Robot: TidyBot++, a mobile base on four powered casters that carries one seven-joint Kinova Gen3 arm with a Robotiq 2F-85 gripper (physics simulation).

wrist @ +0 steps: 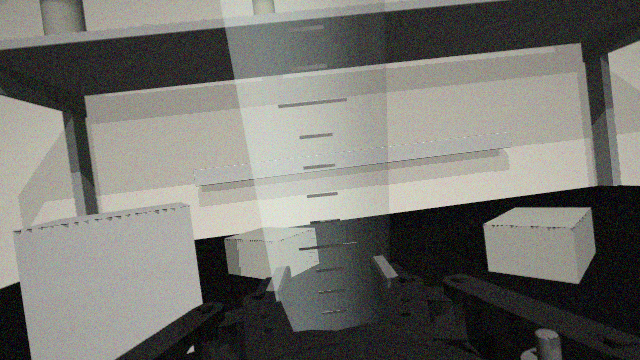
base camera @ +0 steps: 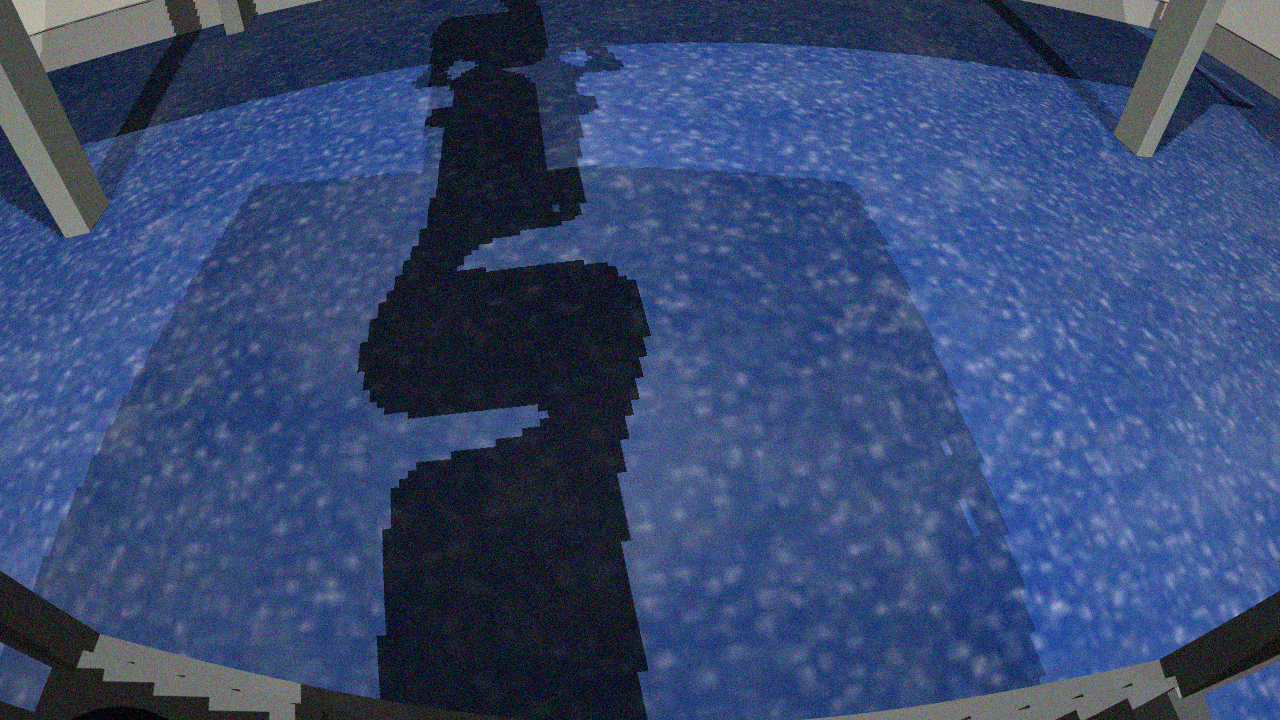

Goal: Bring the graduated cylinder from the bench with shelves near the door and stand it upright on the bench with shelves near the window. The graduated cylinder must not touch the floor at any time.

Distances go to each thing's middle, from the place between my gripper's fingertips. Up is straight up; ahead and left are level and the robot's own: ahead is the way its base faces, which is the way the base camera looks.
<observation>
The graduated cylinder (wrist: 312, 92) is 7 cm above my hand, 5 cm behind it and 1 cm to the right of it.
</observation>
